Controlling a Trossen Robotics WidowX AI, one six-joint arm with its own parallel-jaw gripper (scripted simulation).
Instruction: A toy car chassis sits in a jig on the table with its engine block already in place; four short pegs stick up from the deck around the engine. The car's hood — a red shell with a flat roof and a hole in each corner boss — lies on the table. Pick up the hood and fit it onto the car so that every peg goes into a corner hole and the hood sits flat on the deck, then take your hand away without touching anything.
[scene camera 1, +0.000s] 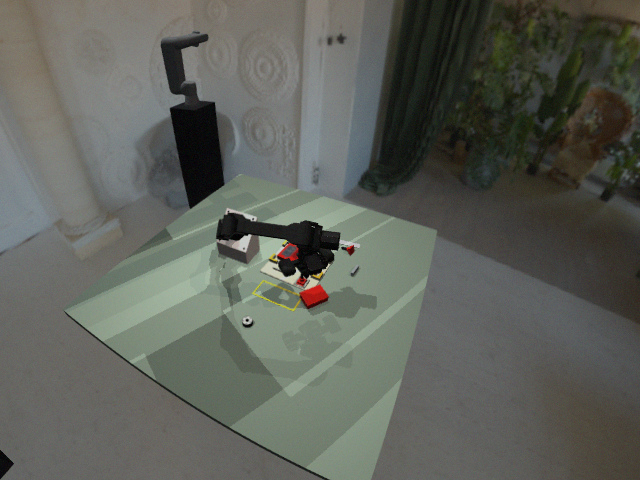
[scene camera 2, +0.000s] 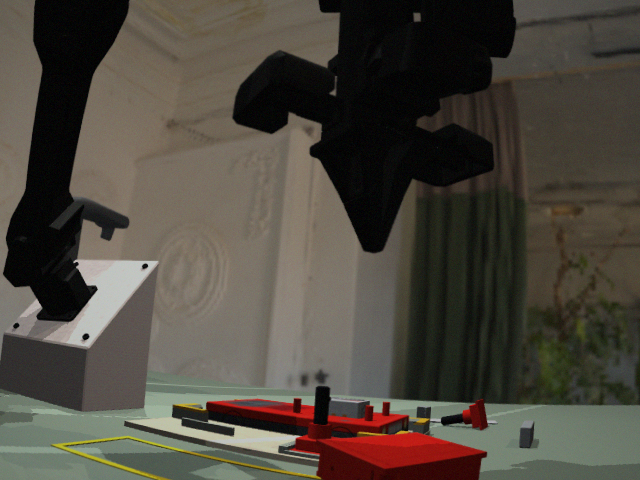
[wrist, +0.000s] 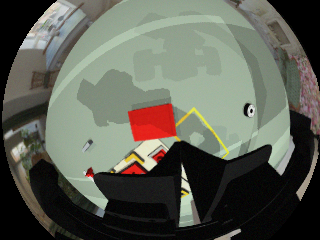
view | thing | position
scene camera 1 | my gripper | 306, 277
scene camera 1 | jig plate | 271, 268
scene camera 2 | my gripper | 373, 251
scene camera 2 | grey engine block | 355, 408
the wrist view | my gripper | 179, 145
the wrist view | red hood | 157, 122
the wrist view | jig plate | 143, 154
